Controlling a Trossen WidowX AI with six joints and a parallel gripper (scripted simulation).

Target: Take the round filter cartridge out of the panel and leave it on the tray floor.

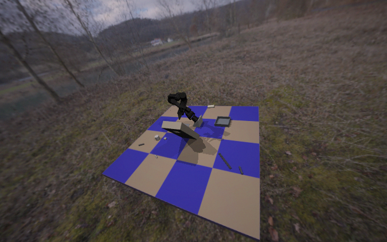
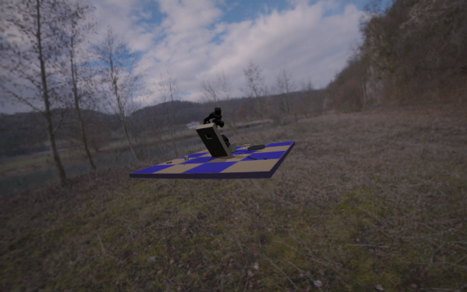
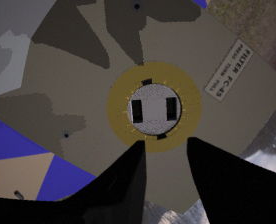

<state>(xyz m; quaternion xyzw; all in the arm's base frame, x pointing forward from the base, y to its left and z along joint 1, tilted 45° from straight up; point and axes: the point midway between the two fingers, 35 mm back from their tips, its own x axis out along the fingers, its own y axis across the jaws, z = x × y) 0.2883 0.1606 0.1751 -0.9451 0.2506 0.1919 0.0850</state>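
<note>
Right now my gripper tip is 6 cm short of the round grey filter cartridge and 4 cm above it. Also, from my gripper tip: square grey tray 37 cm behind, 30 cm to the left, 28 cm below; tan service panel 12 cm below, 1 cm ahead.
</note>
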